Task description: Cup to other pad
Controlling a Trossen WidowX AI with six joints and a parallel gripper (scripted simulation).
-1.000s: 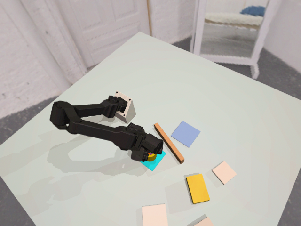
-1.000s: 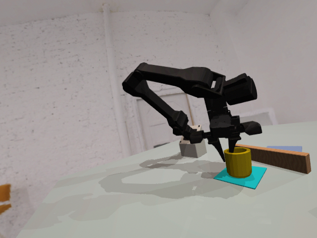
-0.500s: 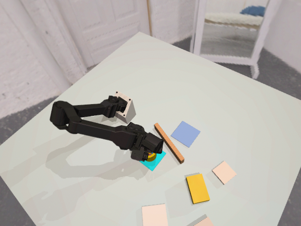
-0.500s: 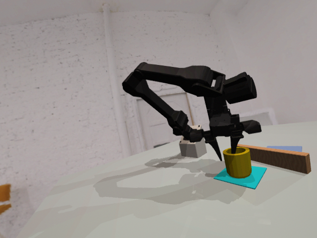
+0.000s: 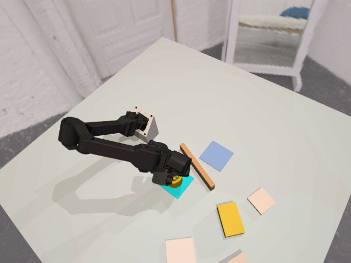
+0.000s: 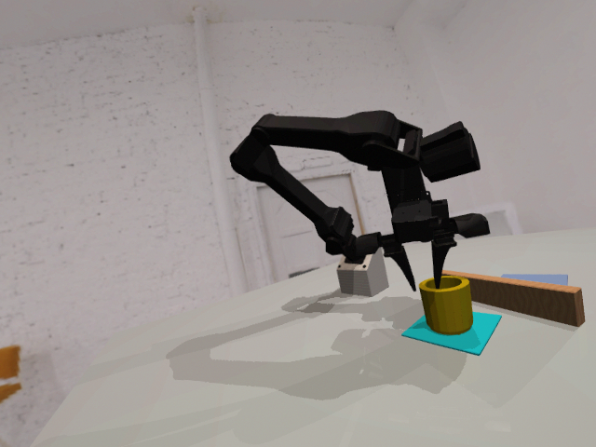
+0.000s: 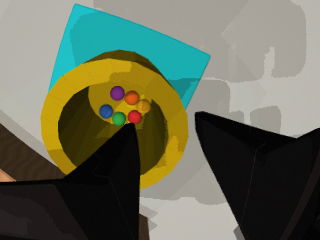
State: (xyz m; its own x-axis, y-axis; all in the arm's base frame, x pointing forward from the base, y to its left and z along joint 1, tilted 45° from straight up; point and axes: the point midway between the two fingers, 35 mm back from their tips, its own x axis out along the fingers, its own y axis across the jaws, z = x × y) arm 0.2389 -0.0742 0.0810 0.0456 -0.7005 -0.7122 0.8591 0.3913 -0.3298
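Right now my gripper tip is 30 mm above the yellow cup, 20 mm short of it and 10 mm to the right of it. The rest, counted from my gripper tip: wooden bar (110 mm to the left, 60 mm ahead, 50 mm below); then blue-grey pad (210 mm to the left, 100 mm ahead, 70 mm below); then cyan pad (70 mm below, 20 mm ahead, 10 mm to the left).
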